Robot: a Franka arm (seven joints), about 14 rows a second.
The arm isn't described. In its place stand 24 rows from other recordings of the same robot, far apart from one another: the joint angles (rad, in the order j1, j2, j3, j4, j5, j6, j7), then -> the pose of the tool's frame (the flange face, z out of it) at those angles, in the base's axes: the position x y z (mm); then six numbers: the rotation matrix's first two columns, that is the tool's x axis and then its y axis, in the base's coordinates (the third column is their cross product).
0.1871, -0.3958, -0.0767, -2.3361, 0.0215, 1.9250, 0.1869 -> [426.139 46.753 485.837 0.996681 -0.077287 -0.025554 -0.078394 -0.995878 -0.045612]
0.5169, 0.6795, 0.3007, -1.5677, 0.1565, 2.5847, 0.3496 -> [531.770 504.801 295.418 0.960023 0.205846 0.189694 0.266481 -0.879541 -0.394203]
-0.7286, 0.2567, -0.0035, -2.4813, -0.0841, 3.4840, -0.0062 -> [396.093 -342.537 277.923 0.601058 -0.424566 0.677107 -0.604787 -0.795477 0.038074]
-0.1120, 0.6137, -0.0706, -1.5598, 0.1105, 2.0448, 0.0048 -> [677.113 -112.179 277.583 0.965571 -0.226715 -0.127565 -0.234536 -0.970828 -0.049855]
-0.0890, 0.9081, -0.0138, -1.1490, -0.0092, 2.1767, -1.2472 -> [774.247 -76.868 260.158 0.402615 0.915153 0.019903 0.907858 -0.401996 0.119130]
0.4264, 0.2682, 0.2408, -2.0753, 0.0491, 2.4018, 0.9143 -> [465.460 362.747 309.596 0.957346 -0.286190 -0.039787 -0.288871 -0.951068 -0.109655]
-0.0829, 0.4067, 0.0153, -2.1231, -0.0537, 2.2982, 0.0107 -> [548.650 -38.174 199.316 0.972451 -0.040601 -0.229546 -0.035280 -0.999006 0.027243]
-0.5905, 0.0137, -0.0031, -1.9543, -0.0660, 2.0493, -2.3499 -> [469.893 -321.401 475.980 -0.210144 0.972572 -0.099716 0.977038 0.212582 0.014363]
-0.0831, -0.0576, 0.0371, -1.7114, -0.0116, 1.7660, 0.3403 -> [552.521 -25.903 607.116 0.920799 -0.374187 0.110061 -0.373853 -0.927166 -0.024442]
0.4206, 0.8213, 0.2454, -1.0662, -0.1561, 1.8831, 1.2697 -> [644.676 413.480 349.433 0.805528 -0.592086 -0.023637 -0.592536 -0.805196 -0.023671]
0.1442, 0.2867, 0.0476, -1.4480, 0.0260, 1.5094, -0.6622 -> [611.339 118.059 507.806 0.640879 0.752472 -0.151856 0.733494 -0.658614 -0.167970]
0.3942, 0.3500, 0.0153, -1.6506, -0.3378, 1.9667, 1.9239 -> [609.916 240.217 409.857 0.174520 -0.938994 0.296366 -0.978672 -0.198542 -0.052744]
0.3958, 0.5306, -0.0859, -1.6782, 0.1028, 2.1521, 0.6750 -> [635.509 214.286 290.662 0.913658 -0.400858 -0.067392 -0.401543 -0.915833 0.003647]
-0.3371, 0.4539, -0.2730, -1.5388, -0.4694, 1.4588, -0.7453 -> [494.019 -381.735 388.439 0.703028 0.120861 -0.700817 0.224992 -0.972635 0.057963]
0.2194, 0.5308, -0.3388, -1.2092, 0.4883, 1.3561, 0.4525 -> [668.267 31.210 467.393 0.785176 -0.436127 -0.439650 -0.536061 -0.834122 -0.129921]
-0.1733, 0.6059, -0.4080, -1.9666, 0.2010, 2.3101, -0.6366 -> [495.682 -319.811 167.373 0.974125 -0.050235 -0.220355 -0.057308 -0.998023 -0.025819]
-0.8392, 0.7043, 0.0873, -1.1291, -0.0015, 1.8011, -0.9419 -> [530.451 -521.872 391.894 0.985275 0.168890 0.026633 0.170170 -0.983771 -0.056898]
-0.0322, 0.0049, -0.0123, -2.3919, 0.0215, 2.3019, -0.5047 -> [481.997 -21.015 307.331 0.899001 0.431299 -0.076017 0.427777 -0.901984 -0.058572]
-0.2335, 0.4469, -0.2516, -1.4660, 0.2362, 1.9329, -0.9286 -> [629.902 -282.778 433.983 0.920400 0.374725 0.111557 0.381258 -0.923435 -0.043709]
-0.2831, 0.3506, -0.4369, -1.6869, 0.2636, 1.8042, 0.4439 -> [500.680 -377.890 395.815 0.315310 -0.923491 -0.218503 -0.946320 -0.323230 0.000534]
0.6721, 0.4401, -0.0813, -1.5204, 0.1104, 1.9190, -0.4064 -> [555.500 391.243 404.560 0.569476 0.821937 -0.010797 0.818990 -0.568460 -0.078153]
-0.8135, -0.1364, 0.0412, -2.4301, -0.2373, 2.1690, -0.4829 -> [320.222 -324.815 348.809 0.966999 -0.150243 -0.205766 -0.132555 -0.986390 0.097283]
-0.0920, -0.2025, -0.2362, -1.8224, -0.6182, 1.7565, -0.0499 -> [461.699 -224.466 639.552 0.981383 -0.177018 0.074509 -0.188769 -0.817506 0.544105]
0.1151, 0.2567, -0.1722, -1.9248, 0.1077, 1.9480, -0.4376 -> [582.588 -22.417 342.741 0.925090 0.330426 -0.187158 0.308458 -0.941293 -0.137189]
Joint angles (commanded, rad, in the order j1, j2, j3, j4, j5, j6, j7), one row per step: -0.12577 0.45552 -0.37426 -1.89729 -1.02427 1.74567 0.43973; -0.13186 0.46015 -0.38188 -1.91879 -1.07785 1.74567 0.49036; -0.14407 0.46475 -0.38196 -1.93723 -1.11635 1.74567 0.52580; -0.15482 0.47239 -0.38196 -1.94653 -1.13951 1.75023 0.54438; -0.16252 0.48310 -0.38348 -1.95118 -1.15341 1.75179 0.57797; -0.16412 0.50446 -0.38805 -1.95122 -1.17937 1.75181 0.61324; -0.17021 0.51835 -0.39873 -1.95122 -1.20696 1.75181 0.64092; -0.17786 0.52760 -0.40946 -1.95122 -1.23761 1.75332 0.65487; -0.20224 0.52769 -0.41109 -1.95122 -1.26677 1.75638 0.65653; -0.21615 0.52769 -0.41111 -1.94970 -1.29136 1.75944 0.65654; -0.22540 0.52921 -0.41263 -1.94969 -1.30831 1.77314 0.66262; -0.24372 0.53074 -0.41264 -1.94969 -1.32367 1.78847 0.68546; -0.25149 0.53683 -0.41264 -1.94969 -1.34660 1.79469 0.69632; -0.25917 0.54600 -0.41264 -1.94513 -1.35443 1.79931 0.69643; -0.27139 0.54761 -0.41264 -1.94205 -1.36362 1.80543 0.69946; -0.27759 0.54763 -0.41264 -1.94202 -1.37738 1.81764 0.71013; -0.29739 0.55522 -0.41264 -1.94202 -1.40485 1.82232 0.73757
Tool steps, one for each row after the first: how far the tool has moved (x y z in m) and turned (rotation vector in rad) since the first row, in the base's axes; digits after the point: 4 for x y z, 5 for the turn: -0.0095 -0.0075 -0.0061 -0.05555 0.01022 0.00367; -0.0184 -0.0136 -0.0129 -0.08997 0.02134 0.00523; -0.0241 -0.0187 -0.0190 -0.10662 0.03038 0.00793; -0.0288 -0.0230 -0.0252 -0.13065 0.02550 0.00029; -0.0313 -0.0268 -0.0339 -0.16442 0.03130 0.00580; -0.0370 -0.0354 -0.0378 -0.19797 0.03707 0.00545; -0.0426 -0.0447 -0.0392 -0.22427 0.04906 0.01084; -0.0510 -0.0574 -0.0375 -0.23804 0.06028 0.00959; -0.0546 -0.0647 -0.0357 -0.24871 0.06835 0.01712; -0.0566 -0.0696 -0.0362 -0.25349 0.06505 0.02713; -0.0618 -0.0776 -0.0372 -0.26557 0.04830 0.02518; -0.0637 -0.0815 -0.0394 -0.27734 0.05224 0.03787; -0.0653 -0.0854 -0.0424 -0.27834 0.05862 0.04094; -0.0686 -0.0911 -0.0421 -0.28188 0.05706 0.03964; -0.0692 -0.0938 -0.0422 -0.28738 0.04795 0.04939; -0.0767 -0.1027 -0.0451 -0.30976 0.04514 0.04985
